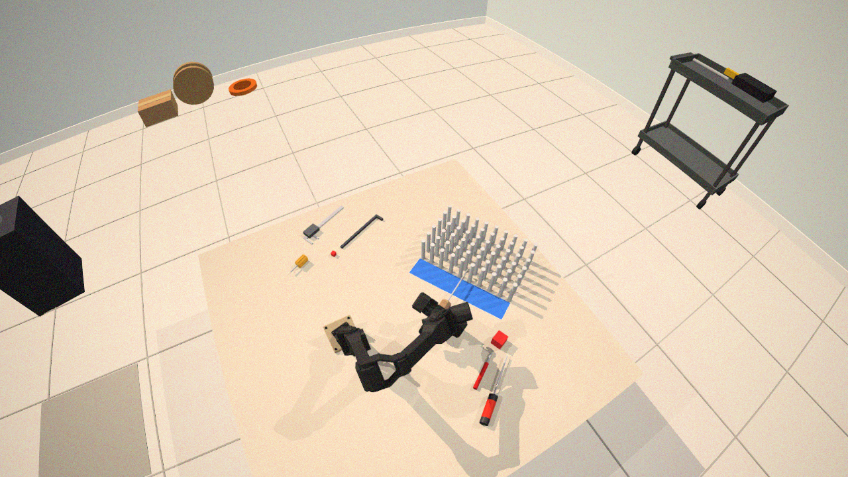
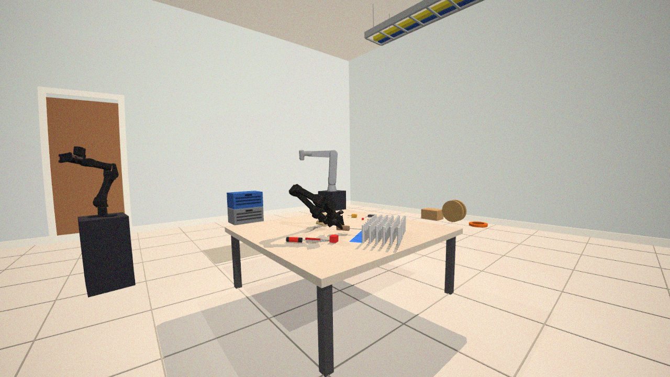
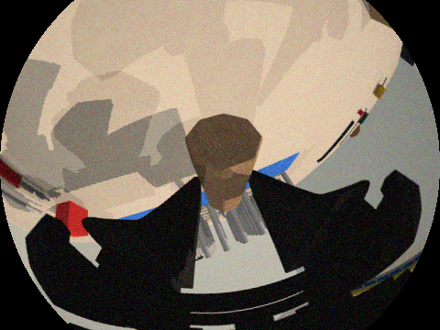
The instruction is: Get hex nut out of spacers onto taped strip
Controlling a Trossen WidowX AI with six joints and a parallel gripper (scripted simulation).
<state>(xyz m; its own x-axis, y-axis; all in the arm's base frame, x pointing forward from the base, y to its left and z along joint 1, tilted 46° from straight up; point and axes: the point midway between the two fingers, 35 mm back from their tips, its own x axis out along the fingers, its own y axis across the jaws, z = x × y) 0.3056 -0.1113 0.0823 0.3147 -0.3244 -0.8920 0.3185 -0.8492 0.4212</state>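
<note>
The blue taped strip is 13 cm ahead of my gripper tip, 5 cm to the left of it and 4 cm below it. From my gripper tip the other things lie so: thin red tool (1 cm ahead, 24 cm to the right, 3 cm below); then hex nut (29 cm ahead, 12 cm to the left, 3 cm below); then wooden-handled tool (10 cm ahead, 4 cm to the left, 1 cm below).
</note>
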